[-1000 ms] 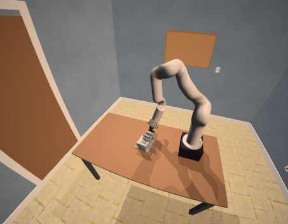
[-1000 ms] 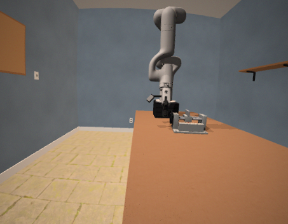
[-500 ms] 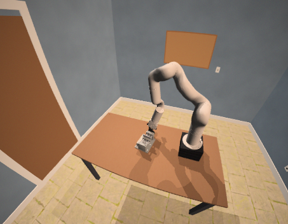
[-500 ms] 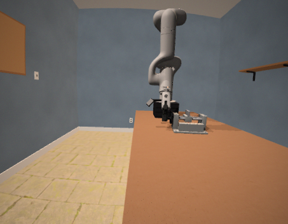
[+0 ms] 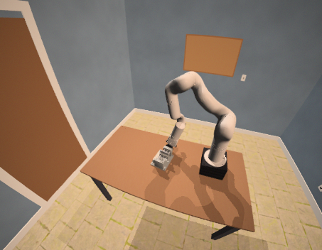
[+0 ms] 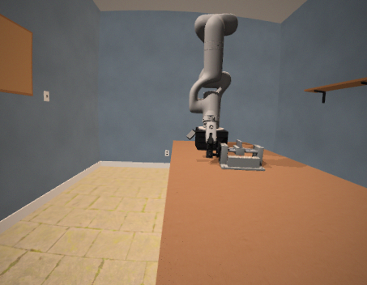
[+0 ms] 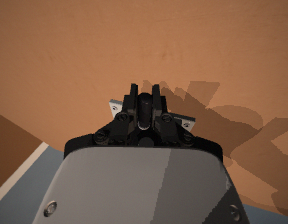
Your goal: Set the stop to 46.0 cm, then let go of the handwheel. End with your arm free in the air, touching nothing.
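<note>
The black handwheel is 20 mm to the left of my hand. From my hand the other things lie so: dark round handwheel handle (10 mm to the left).
</note>
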